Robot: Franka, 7 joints.
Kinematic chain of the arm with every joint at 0, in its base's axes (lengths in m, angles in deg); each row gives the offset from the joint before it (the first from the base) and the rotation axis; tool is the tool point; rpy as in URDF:
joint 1: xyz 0 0 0.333 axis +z
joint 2: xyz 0 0 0 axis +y
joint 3: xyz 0 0 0.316 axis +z
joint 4: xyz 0.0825 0 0 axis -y
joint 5: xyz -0.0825 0 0.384 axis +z
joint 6: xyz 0 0 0 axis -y
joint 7: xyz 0.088 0 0 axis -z
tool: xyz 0 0 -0.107 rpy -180 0 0
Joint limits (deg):
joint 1: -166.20..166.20
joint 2: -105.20..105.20
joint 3: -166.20..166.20
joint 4: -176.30..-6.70
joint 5: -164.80..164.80
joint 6: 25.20..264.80
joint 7: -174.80..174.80
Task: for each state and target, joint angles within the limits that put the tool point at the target. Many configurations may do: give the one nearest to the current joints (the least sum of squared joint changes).
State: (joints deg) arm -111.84 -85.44 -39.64 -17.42 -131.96 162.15 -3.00
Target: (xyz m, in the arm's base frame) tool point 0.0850 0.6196 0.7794
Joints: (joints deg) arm -115.16 -83.30 -36.90 -44.78 -138.06 194.91 -3.00
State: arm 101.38 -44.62 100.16 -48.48 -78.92 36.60 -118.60
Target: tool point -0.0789 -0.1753 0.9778
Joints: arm 108.59 -24.28 85.43 -22.91 -86.30 26.07 -118.60
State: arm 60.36 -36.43 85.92 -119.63 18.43 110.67 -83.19
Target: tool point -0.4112 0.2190 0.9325
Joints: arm 60.26 -34.63 53.79 -75.04 17.68 127.64 -83.19
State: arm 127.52 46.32 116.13 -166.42 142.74 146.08 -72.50
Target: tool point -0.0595 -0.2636 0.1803
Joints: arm 140.65 20.54 104.58 -170.22 142.41 142.52 -72.50
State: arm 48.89 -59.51 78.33 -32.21 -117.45 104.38 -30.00
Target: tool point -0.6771 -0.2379 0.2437
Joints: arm 68.31 -85.77 113.51 -84.95 -102.96 91.30 -30.00
